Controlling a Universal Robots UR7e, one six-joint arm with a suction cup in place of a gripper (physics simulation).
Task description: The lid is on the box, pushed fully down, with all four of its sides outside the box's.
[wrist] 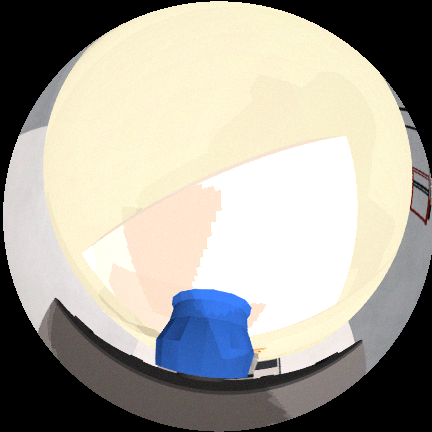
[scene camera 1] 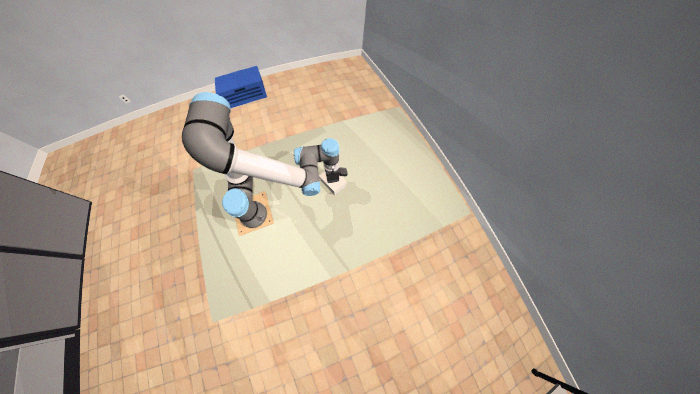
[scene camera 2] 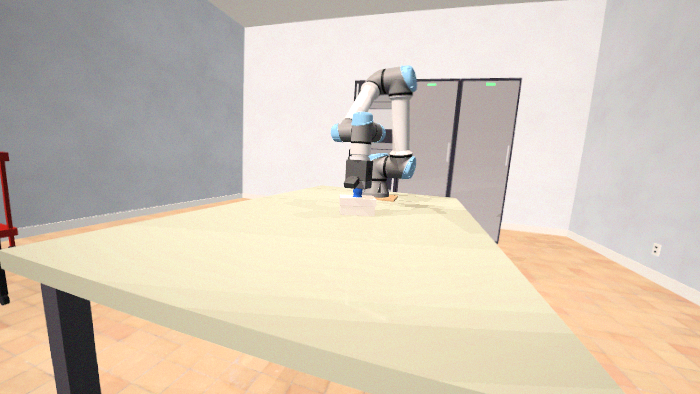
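Pixels of known places: hand at its tool point: (wrist: 213,290) (scene camera 2: 357,200); arm's base at its link origin: (scene camera 1: 253,214) (scene camera 2: 375,195).
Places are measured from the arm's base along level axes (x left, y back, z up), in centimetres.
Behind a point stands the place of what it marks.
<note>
The pale, almost white lid (scene camera 1: 338,185) @(x 4.3, y -49.1, z 5.3 cm) (scene camera 2: 358,201) @(x 11.3, y -51.0, z 4.4 cm) (wrist: 290,225) lies level over the box (scene camera 2: 357,211) @(x 11.1, y -50.7, z 0.7 cm), which shows as a pale band below it in scene camera 2. A thin line parts the two. In the wrist view the lid's top fills the middle and hides the box. My blue suction cup (scene camera 2: 357,195) (wrist: 212,296) stands upright with its lip against the lid's top, near one side in the wrist view. The suction gripper is shut on the lid. Whether the lid is fully down, and whether all four sides are outside the box's, is too small or hidden to tell.
The box stands on the pale green table (scene camera 1: 400,170) @(x 9.0, y -89.4, z -0.8 cm) (scene camera 2: 310,265) @(x 21.6, y -96.8, z -0.8 cm) (wrist: 190,85) @(x 12.0, y -58.2, z -0.8 cm). The arm's base is on a wooden plate (scene camera 1: 269,214) @(x -1.7, y -8.8, z 0.0 cm) at one end. A blue chest (scene camera 1: 239,80) stands by the wall, and tall cabinets (scene camera 2: 482,135) stand behind the arm.
</note>
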